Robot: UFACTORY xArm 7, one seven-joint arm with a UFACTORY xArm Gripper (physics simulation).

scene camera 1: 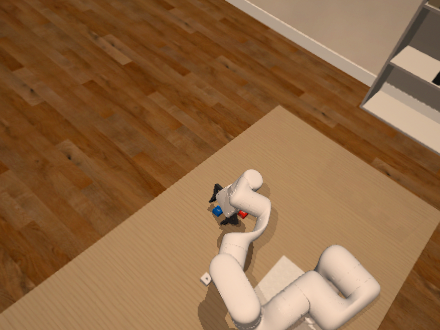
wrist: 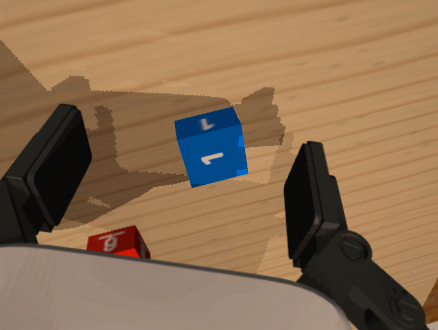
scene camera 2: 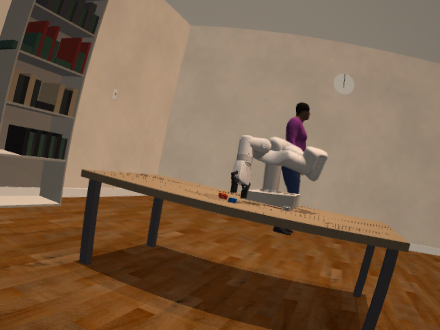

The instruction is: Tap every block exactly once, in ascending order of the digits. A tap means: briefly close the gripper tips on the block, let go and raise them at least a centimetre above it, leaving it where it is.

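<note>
A blue block (scene camera 1: 217,211) (scene camera 2: 232,200) (wrist: 215,157) with a white 1 lies flat on the table. My gripper (scene camera 1: 222,206) (scene camera 2: 239,193) (wrist: 190,148) is open and empty, raised above the table; in the wrist view the blue block shows between its spread fingers. A red block (scene camera 1: 243,214) (scene camera 2: 223,196) (wrist: 117,242) lies close by, partly hidden by the gripper body in the wrist view; its barred digit looks like a 6 or 9. In scene camera 2 the red patch may be more than one block. A white block (scene camera 1: 205,279) (scene camera 2: 286,208) lies farther off beside the arm, its digit too small to read.
The wooden table (scene camera 1: 150,240) (scene camera 2: 165,186) carries the arm's base at one side. The arm's links pass over the table near the white block and hide part of the top in scene camera 1. A bookshelf and a standing person are beyond the table.
</note>
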